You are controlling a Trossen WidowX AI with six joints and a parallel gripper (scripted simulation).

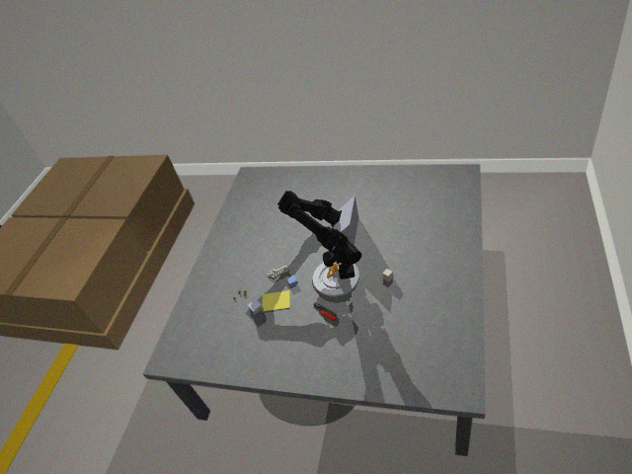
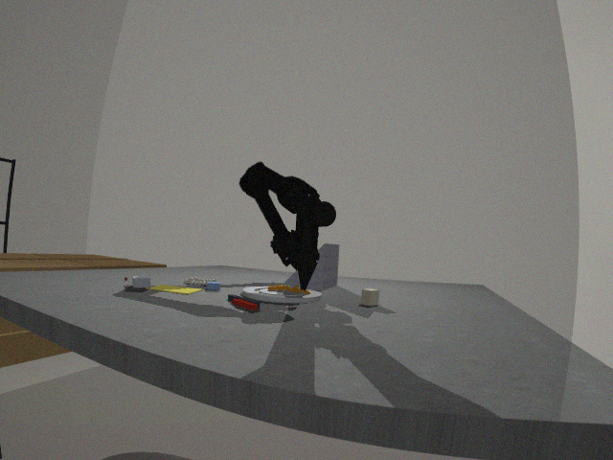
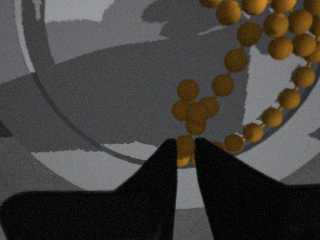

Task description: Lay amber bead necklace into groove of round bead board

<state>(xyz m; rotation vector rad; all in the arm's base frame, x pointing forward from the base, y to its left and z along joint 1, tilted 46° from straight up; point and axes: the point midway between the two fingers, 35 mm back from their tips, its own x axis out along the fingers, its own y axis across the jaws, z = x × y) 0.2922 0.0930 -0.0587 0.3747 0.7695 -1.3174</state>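
Right now the round bead board is 20 mm ahead of my gripper tip, 50 mm to the right of it and 10 mm below it. The rest, counted from my gripper tip: blue cube 60 mm ahead, 240 mm to the right, 10 mm below; cream cube 170 mm to the left; red-handled tool 200 mm ahead, 50 mm to the right, 20 mm below.
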